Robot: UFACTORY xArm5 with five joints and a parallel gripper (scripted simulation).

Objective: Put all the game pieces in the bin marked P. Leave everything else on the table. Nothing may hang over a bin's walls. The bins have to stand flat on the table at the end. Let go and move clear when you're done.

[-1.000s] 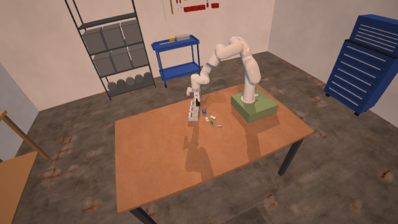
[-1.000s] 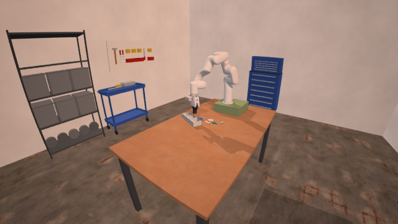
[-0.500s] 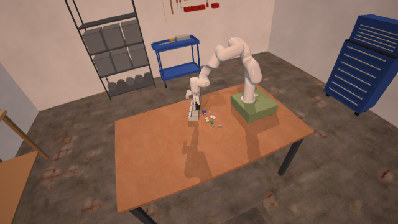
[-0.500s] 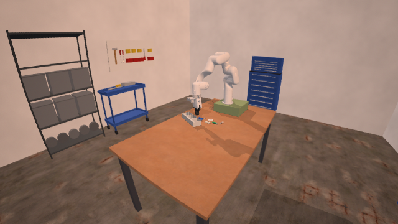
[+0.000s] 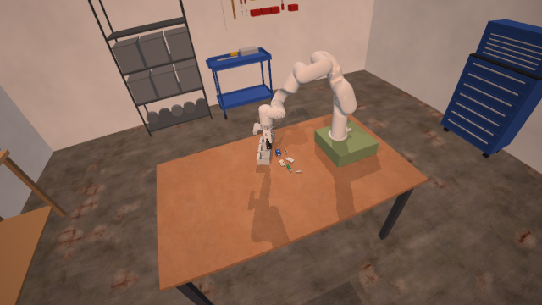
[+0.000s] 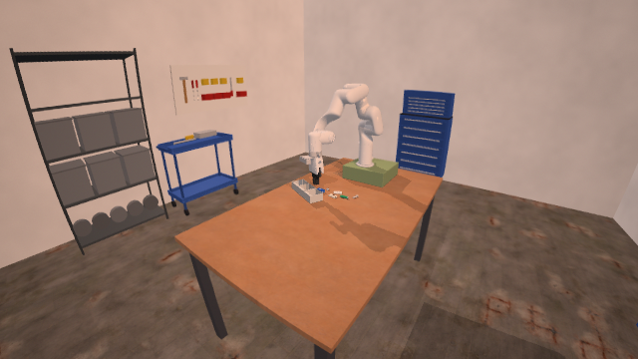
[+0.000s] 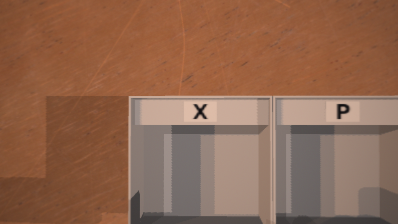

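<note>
My hand is 5 cm past the cream domino, 9 cm to the right of it and 9 cm above it. The rest, counted from my hand: hex nut: 11 cm behind, 1 cm to the left, 9 cm below; then bin marked P: 1 cm ahead, 6 cm to the right, 7 cm below; then blue block battery: 6 cm behind, 9 cm below.
</note>
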